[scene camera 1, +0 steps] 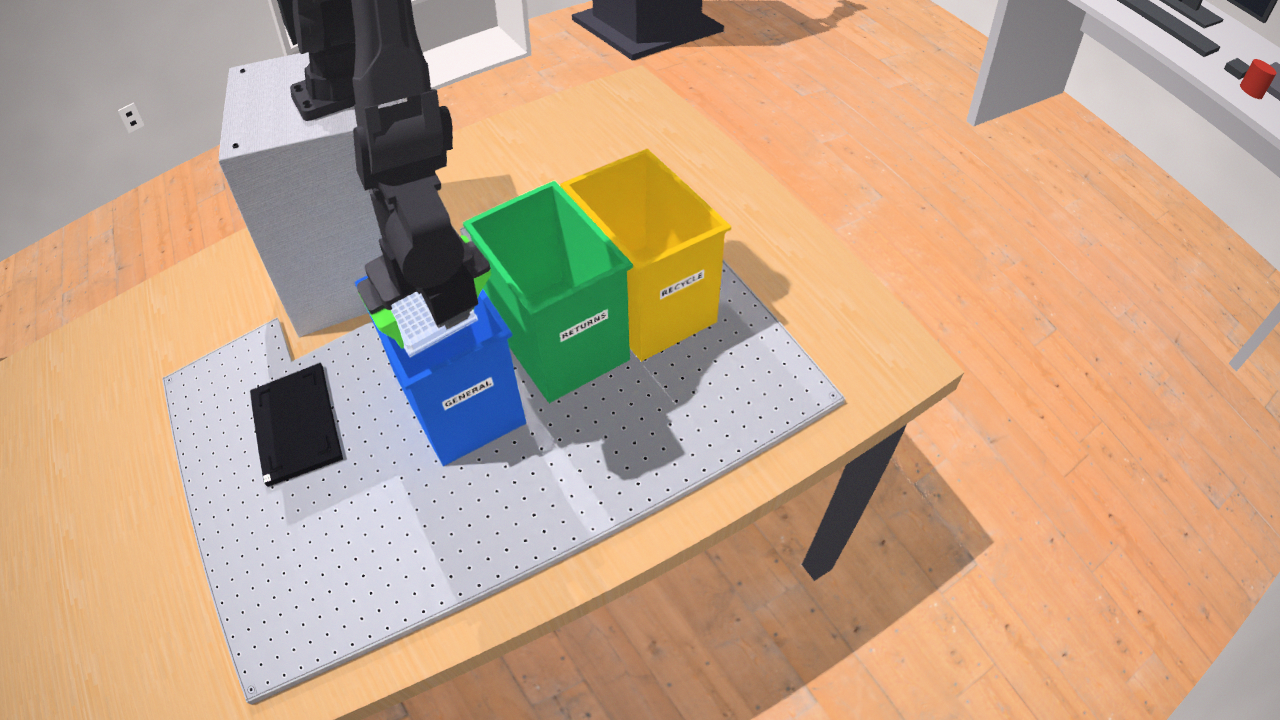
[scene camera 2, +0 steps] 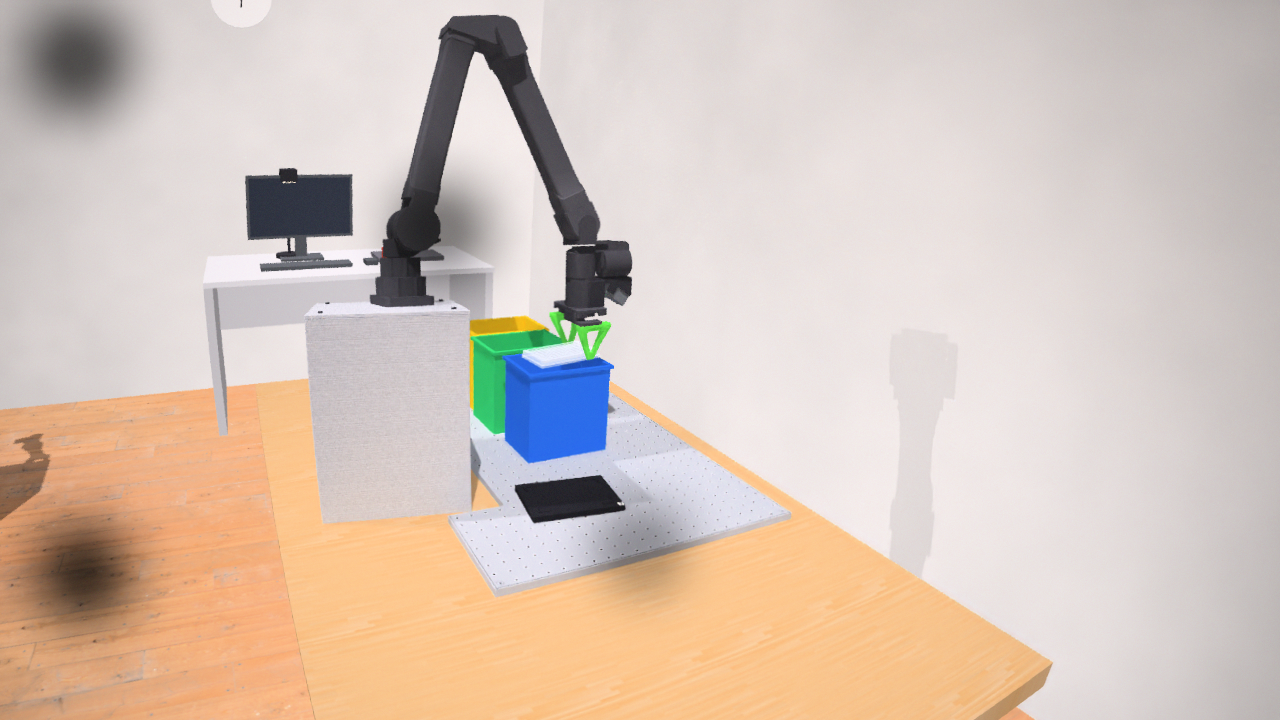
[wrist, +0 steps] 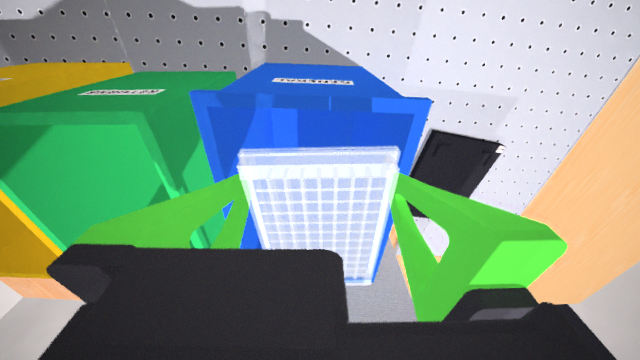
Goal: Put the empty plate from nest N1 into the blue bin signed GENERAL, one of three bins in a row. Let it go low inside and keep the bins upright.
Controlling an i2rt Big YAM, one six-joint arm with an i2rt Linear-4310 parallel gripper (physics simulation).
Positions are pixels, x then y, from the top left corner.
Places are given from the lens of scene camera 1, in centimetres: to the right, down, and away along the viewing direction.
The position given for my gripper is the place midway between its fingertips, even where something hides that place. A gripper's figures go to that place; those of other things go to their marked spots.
my gripper (scene camera 1: 435, 326): -22, -4, 84
white gridded plate (scene camera 1: 418, 330): -23, -3, 82
blue general bin (scene camera 1: 463, 390): -19, 3, 88
yellow recycle bin (scene camera 1: 675, 240): 5, -16, 108
green returns bin (scene camera 1: 559, 283): -11, -11, 113
The marked spots on the white gridded plate and the yellow recycle bin are 40 cm apart.
